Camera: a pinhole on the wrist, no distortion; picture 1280 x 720 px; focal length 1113.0 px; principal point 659.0 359.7 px. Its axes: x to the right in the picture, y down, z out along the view. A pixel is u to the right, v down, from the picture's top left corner.
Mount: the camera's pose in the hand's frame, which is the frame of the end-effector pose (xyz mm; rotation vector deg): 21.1 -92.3 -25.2 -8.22 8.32 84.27
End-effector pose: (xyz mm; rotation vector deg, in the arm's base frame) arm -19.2 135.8 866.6 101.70 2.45 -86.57
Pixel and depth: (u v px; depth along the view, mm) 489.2 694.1 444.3
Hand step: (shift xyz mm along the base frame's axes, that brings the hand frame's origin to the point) -411.4 -147.0 70.9
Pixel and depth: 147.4 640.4 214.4
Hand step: -249.3 0.7 -38.6
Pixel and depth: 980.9 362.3 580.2
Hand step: -321.2 -435.6 70.6
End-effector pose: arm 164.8 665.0 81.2 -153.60 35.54 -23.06
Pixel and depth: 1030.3 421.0 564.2
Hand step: 111.4 -36.1 -519.9
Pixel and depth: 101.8 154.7 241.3
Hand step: 192.6 181.6 -130.7
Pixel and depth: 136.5 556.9 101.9
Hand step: 72.1 122.9 -27.2
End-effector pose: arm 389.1 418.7 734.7 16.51 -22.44 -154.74
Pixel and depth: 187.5 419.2 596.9
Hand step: -208.3 350.9 505.0
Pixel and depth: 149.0 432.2 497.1
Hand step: -180.9 321.6 410.3
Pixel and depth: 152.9 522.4 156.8
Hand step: -75.9 150.9 93.7
